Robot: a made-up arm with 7 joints.
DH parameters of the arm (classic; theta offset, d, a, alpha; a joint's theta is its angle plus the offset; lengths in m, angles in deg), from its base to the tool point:
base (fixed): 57.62 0 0.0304 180
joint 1: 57.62 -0.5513 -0.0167 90
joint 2: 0 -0.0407 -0.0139 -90
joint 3: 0 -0.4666 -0.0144 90
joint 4: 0 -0.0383 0.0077 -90
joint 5: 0 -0.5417 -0.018 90
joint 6: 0 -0.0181 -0.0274 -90
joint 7: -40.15 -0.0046 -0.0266 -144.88
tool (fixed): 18.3 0.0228 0 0
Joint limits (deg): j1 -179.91..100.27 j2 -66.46..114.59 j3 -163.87..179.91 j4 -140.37..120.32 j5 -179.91..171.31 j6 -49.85..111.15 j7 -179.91..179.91
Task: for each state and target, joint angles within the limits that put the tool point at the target. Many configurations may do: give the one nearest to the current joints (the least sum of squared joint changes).
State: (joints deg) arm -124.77 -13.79 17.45 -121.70 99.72 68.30 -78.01
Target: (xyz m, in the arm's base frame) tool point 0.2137 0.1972 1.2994
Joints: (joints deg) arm -146.78 41.78 -18.19 -81.53 97.72 68.92 -80.36
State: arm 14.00 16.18 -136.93 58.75 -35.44 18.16 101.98
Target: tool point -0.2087 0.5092 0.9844
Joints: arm 13.49 4.95 -133.95 99.92 -38.12 19.10 102.03
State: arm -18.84 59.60 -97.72 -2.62 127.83 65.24 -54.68
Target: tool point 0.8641 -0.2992 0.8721
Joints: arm -7.42 63.91 -100.30 -40.72 126.21 69.24 -58.42
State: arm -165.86 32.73 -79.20 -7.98 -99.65 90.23 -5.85
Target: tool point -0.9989 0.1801 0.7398
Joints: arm -176.60 78.95 -80.77 -8.24 -97.06 78.99 7.90
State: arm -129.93 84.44 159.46 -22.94 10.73 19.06 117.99
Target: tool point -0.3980 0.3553 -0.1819
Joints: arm -129.67 113.08 165.34 -52.64 10.65 15.72 117.21
